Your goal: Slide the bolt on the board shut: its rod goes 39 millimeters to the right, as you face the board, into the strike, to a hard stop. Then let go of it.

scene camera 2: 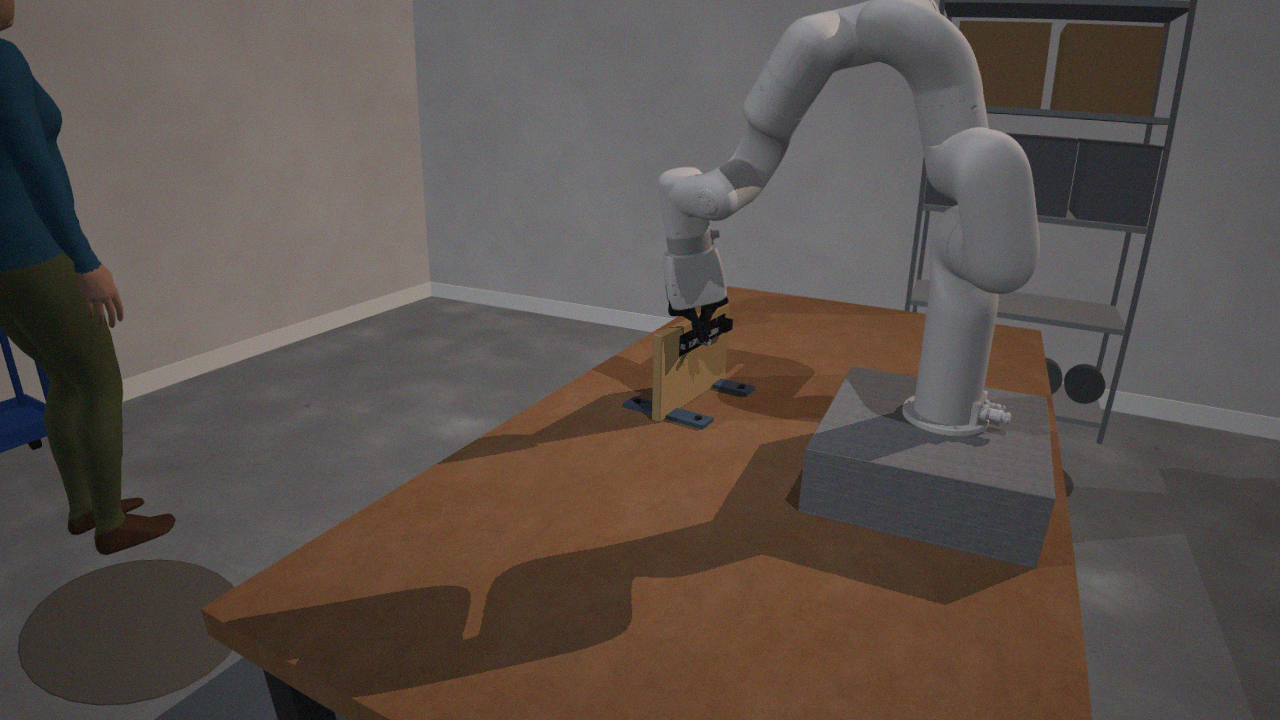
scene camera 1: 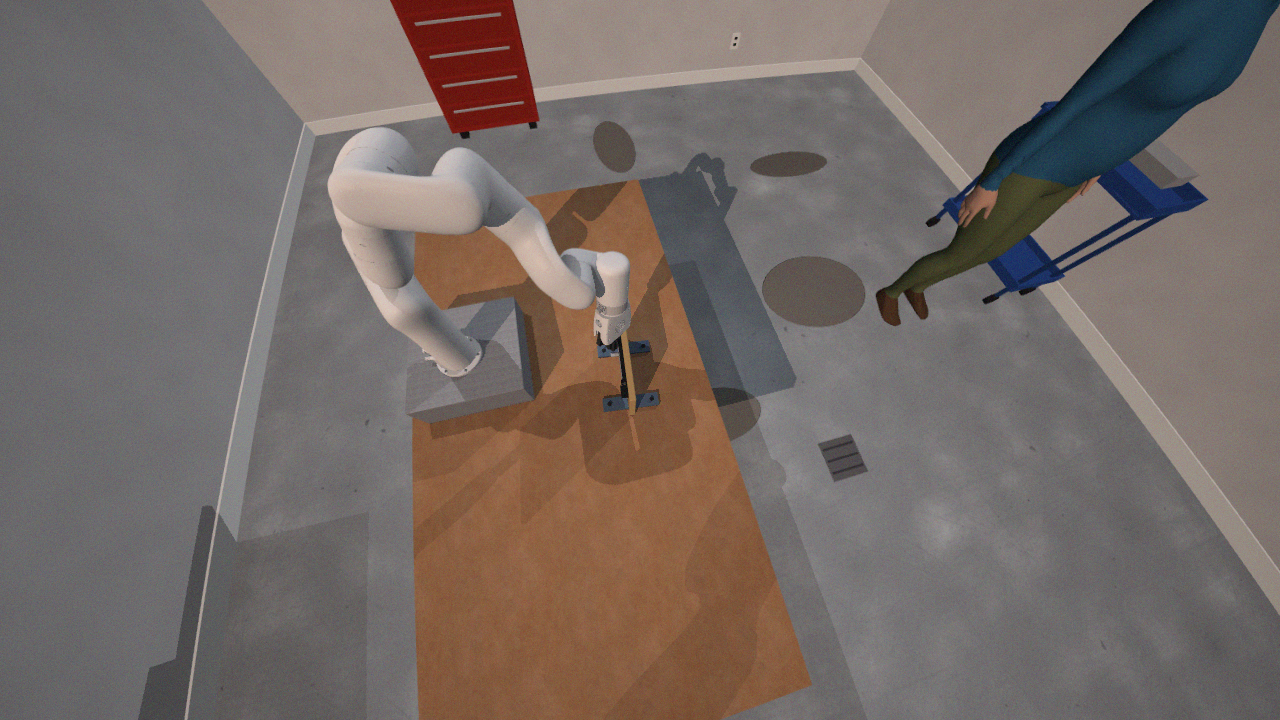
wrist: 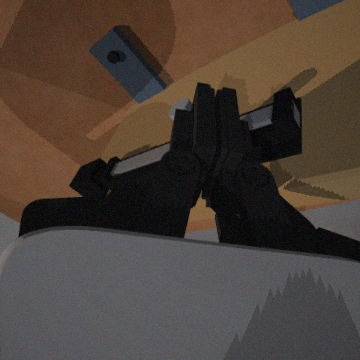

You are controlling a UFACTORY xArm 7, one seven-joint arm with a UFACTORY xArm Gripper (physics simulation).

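Seen in the pictures: gripper, fingertip midpoint: [scene camera 2: 702, 339] [scene camera 1: 611, 347] [wrist: 207, 112]; arm's base, origin of the base link: [scene camera 2: 944, 416] [scene camera 1: 460, 356].
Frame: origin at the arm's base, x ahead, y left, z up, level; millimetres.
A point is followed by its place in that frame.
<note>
The tan board [scene camera 1: 631, 385] {x 484, y -134, z 52 mm} [scene camera 2: 684, 385] {x 465, y -1, z -67 mm} [wrist: 250, 62] {x 466, y -14, z -70 mm} stands upright on blue feet. The black bolt [scene camera 1: 623, 371] {x 466, y -85, z 27 mm} [scene camera 2: 723, 325] {x 472, y -146, z 13 mm} [wrist: 287, 125] {x 454, y 20, z 27 mm} runs along the board's robot-facing side near its top. Its grey knob [wrist: 180, 108] {x 433, y -25, z 20 mm} shows in the wrist view just left of my fingertips. Whether they touch is unclear. A black block [wrist: 90, 177] {x 456, y -124, z 25 mm}, probably the strike, is at the assembly's left end in that view; the rod's tip beside it is too dark to judge. My gripper [scene camera 1: 612, 345] {x 436, y -10, z 27 mm} [scene camera 2: 705, 341] {x 436, y -10, z 27 mm} [wrist: 207, 112] {x 436, y -10, z 27 mm} is shut, empty, and down at the bolt. Its fingers hide the bolt's middle.
The feet [scene camera 1: 612, 403] {x 427, y -138, z -103 mm} [scene camera 2: 691, 418] {x 417, y 47, z -103 mm} [wrist: 127, 65] {x 433, y -134, z -103 mm} rest on the brown table top [scene camera 1: 572, 573] {x 303, y -581, z -111 mm} [scene camera 2: 572, 501] {x 405, y 377, z -111 mm}. The grey base block [scene camera 1: 483, 385] {x 78, y -93, z 4 mm} [scene camera 2: 921, 510] {x -26, y 176, z -64 mm} stands on the robot's side of the board. A person [scene camera 1: 1029, 205] [scene camera 2: 53, 313] stands on the floor beyond the table.
</note>
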